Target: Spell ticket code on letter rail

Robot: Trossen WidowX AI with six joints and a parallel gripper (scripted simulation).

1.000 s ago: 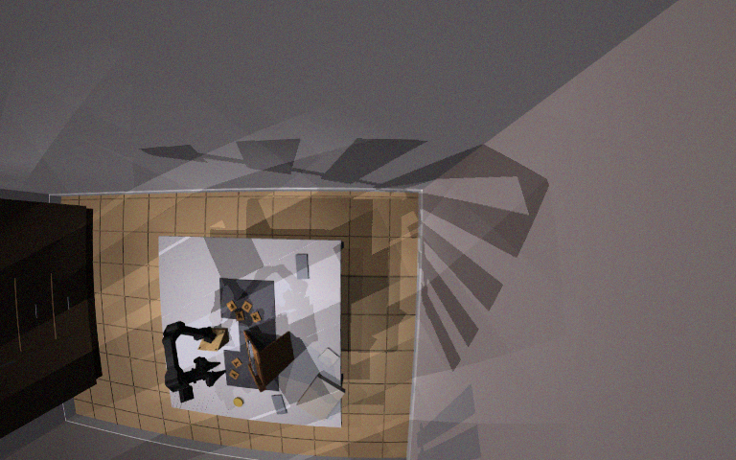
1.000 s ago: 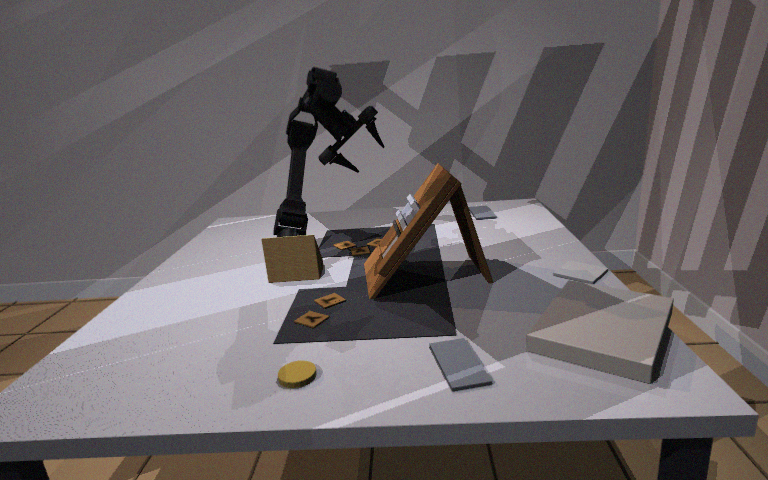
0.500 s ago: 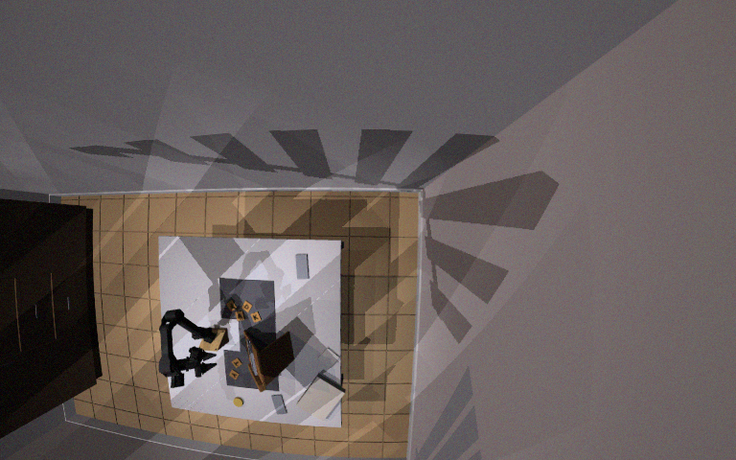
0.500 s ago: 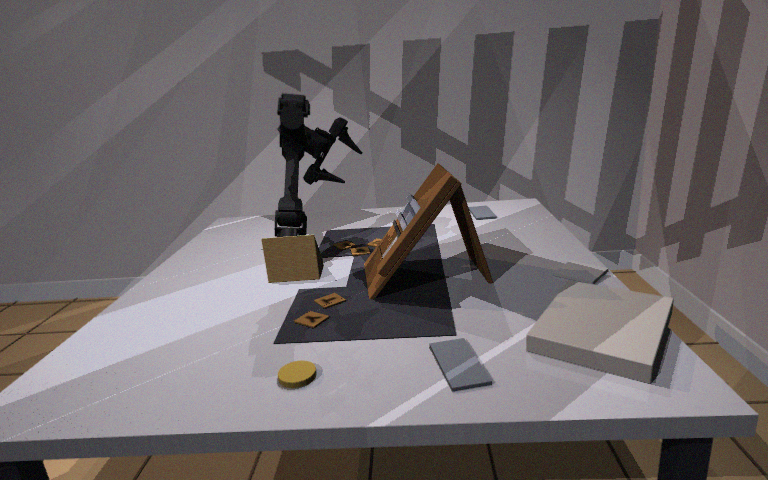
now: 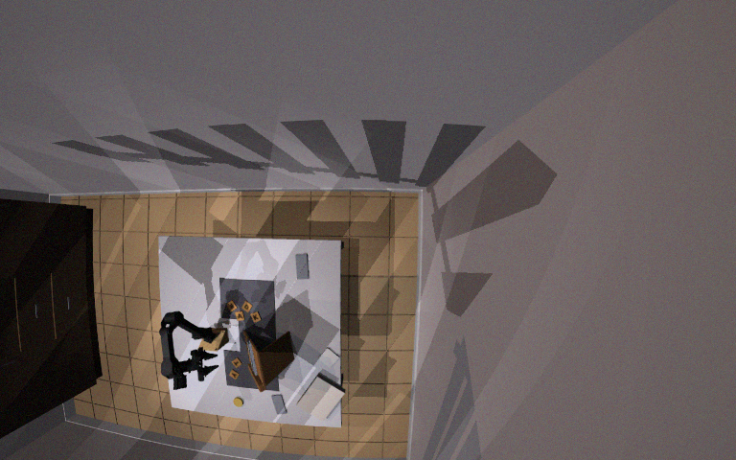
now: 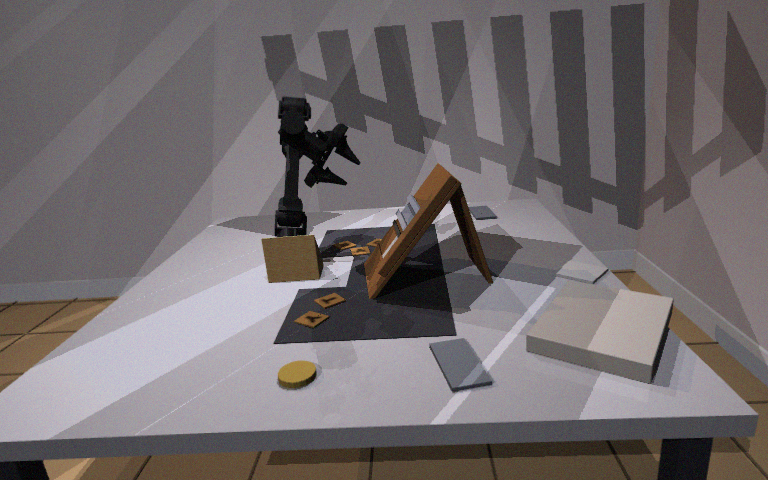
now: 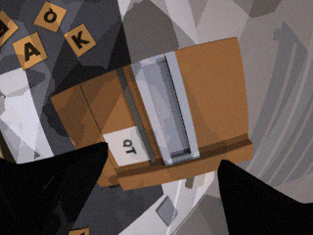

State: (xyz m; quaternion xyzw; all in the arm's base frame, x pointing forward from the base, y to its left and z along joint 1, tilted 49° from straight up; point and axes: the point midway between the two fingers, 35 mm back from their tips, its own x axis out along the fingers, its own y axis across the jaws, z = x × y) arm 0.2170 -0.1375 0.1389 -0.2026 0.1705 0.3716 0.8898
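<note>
Now: gripper tip 40 mm past the letter tile, 190 mm to the left of it and 270 mm above it. The rest, counted from my gripper tip: white ticket (100 mm ahead, 70 mm to the right, 190 mm below); then yellow disc (20 mm behind, 500 mm to the right, 270 mm below); then dark mat (10 mm to the left, 280 mm below).
</note>
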